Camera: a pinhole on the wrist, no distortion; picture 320 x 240 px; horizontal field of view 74.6 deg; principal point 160.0 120.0 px. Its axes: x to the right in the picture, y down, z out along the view. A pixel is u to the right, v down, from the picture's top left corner.
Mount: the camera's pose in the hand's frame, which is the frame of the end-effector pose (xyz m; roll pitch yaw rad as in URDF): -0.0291 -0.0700 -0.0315 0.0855 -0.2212 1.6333
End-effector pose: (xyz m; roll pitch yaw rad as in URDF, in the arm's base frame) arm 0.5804 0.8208 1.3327 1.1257 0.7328 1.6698
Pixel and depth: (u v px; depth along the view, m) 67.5 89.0 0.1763
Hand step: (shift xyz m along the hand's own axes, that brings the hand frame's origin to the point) 0.0189 -0.1810 0.1207
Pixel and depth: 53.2 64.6 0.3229
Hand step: 0.0974 -0.2917 0.2393
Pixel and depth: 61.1 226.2 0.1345
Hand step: -0.0795 -0.1658 0.0910
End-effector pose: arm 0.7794 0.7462 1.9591 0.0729 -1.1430 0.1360
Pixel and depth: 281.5 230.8 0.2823
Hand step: -0.1591 0.0169 0.2912
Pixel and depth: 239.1 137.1 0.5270
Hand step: -0.0317 0.0076 0.5279
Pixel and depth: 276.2 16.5 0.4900
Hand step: 0.2427 0.1092 0.4842
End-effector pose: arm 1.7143 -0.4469 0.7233 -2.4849 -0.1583 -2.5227
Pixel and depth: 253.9 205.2 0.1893
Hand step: -0.0918 -0.0341 0.1775
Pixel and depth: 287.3 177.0 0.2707
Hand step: -0.0853 0.0262 0.2738
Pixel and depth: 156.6 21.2 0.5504
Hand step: 0.2830 -0.1749 0.4800
